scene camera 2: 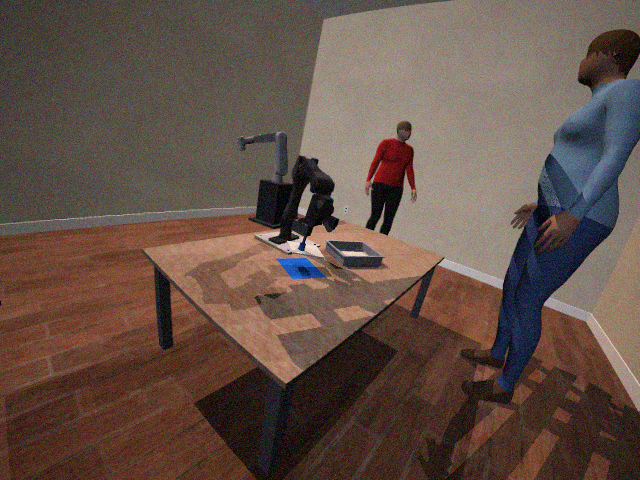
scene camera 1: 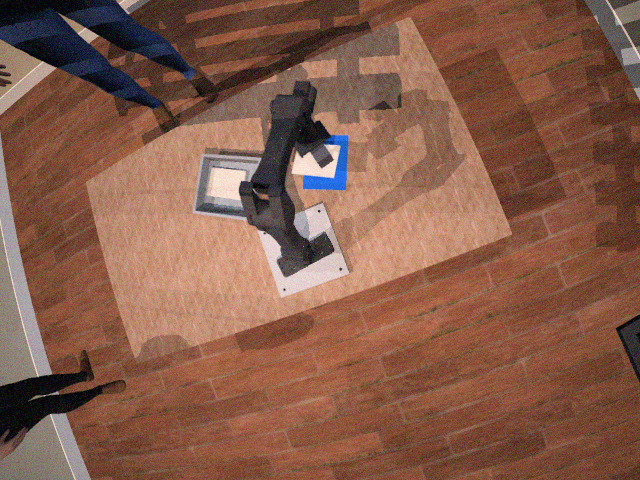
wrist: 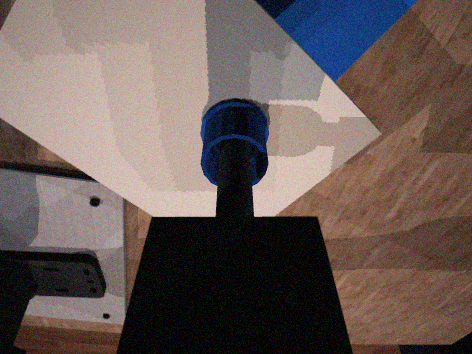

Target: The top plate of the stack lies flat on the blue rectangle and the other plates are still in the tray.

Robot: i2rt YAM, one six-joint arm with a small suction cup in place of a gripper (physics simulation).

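Pixels of known places: hand, tool point: (scene camera 2: pixel 300 251) (wrist: pixel 234 119); arm's base, link origin: (scene camera 2: pixel 284 239) (scene camera 1: pixel 305 255) (wrist: pixel 8 269).
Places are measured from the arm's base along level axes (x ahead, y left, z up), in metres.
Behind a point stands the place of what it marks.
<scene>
My suction cup (scene camera 2: pixel 302 246) (wrist: pixel 235 117) is shut on the top plate, a pale square plate (scene camera 1: pixel 307 168) @(y -0.157, x 0.240, z 0.070 m) (scene camera 2: pixel 313 252) @(y -0.184, x 0.289, z 0.063 m) (wrist: pixel 60 90) @(y -0.146, x 0.260, z 0.066 m), and holds it above the table, roughly level. In scene camera 1 the plate overlaps part of the blue rectangle (scene camera 1: pixel 324 183) @(y -0.177, x 0.190, z -0.012 m) (scene camera 2: pixel 288 265) @(y -0.243, x 0.211, z -0.012 m) (wrist: pixel 342 45) @(y -0.288, x 0.252, z -0.012 m), whose right and lower strips show. In scene camera 2 the plate hangs on the arm-base side of the rectangle. The grey tray (scene camera 1: pixel 198 183) @(y 0.227, x 0.426, z 0.037 m) (scene camera 2: pixel 356 261) @(y 0.038, x 0.415, z 0.008 m) stands beside them, with a pale plate (scene camera 1: pixel 224 183) @(y 0.147, x 0.384, z 0.002 m) (scene camera 2: pixel 354 253) @(y 0.157, x 0.354, z 0.002 m) inside. How many plates lie there cannot be told. The arm hides the tray's right part in scene camera 1.
The arm's white base plate (scene camera 1: pixel 305 282) @(y 0.043, x -0.081, z 0.002 m) (scene camera 2: pixel 265 237) @(y -0.082, x -0.067, z 0.002 m) (wrist: pixel 111 240) @(y -0.120, x 0.058, z -0.001 m) is on the wooden table (scene camera 1: pixel 170 258) @(y 0.503, x 0.253, z -0.012 m) (scene camera 2: pixel 175 255) @(y -0.568, x -0.135, z -0.012 m), close to the held plate. A person in blue (scene camera 1: pixel 118 77) (scene camera 2: pixel 584 155) stands by the table. A person in red (scene camera 2: pixel 395 165) and another grey arm (scene camera 2: pixel 281 155) stand behind.
</scene>
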